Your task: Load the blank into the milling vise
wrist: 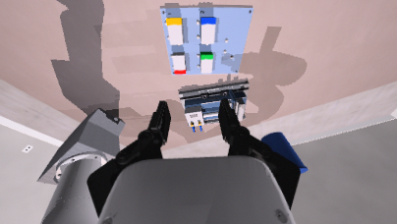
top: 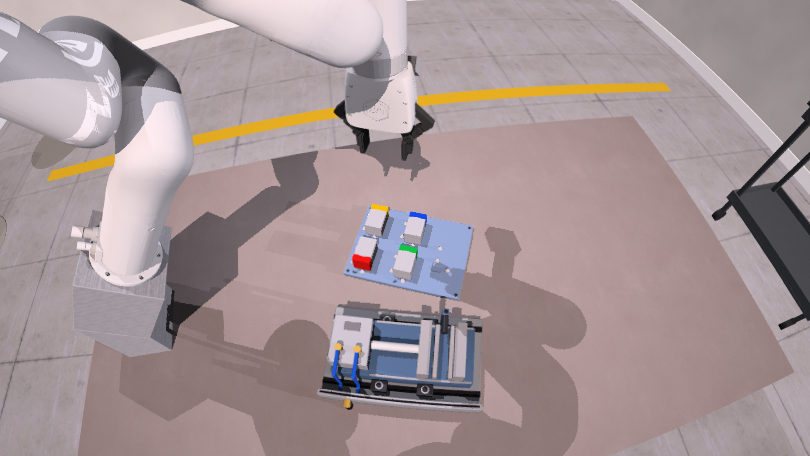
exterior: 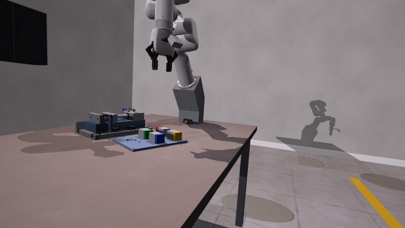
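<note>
Right now my hand is 1 cm short of the green-ended blank, 6 cm to the left of it and 29 cm above it. Round my hand: yellow-ended blank (2 cm behind, 6 cm to the left, 29 cm below); red-ended blank (6 cm behind, 1 cm to the right, 29 cm below); blue-ended blank (6 cm ahead, 1 cm to the left, 29 cm below).
</note>
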